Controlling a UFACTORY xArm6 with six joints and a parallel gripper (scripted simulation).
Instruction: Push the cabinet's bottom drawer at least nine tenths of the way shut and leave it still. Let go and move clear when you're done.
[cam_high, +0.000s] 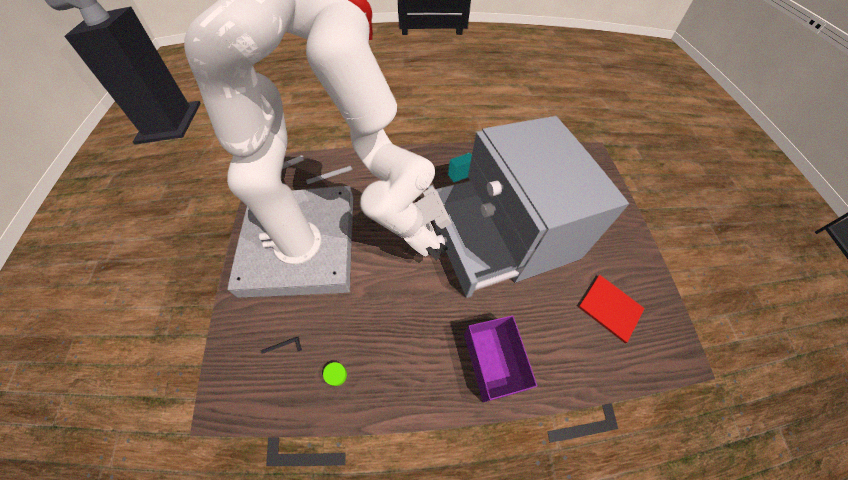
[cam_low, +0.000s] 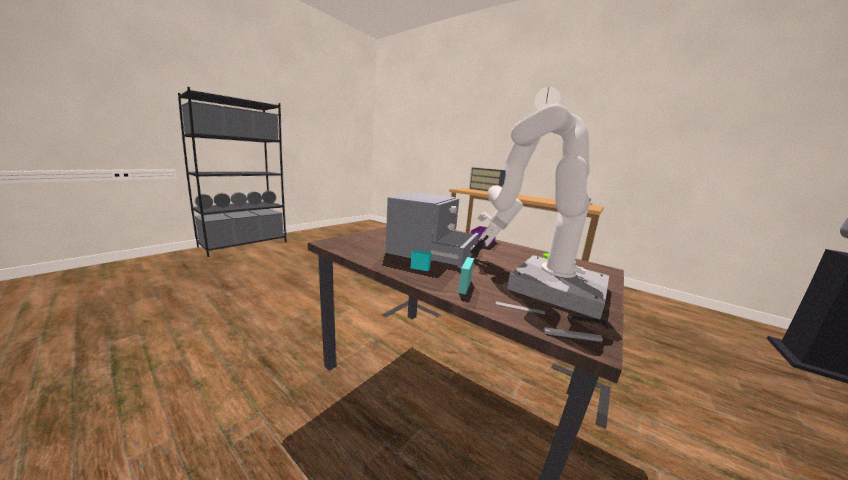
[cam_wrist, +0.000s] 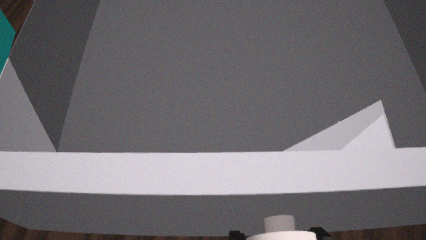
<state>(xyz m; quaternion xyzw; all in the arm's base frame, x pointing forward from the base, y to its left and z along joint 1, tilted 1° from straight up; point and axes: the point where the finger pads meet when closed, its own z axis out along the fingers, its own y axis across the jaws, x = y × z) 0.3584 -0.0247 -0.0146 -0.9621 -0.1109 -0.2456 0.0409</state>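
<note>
My gripper is now 13 cm short of the bottom drawer, 3 cm to the right of it and 2 cm above it. Round my hand: purple bin (31 cm to the right, 10 cm ahead, 3 cm below); then teal cube (27 cm to the left, 11 cm ahead, 1 cm below); then red flat block (44 cm ahead, 22 cm to the right, 4 cm below).
</note>
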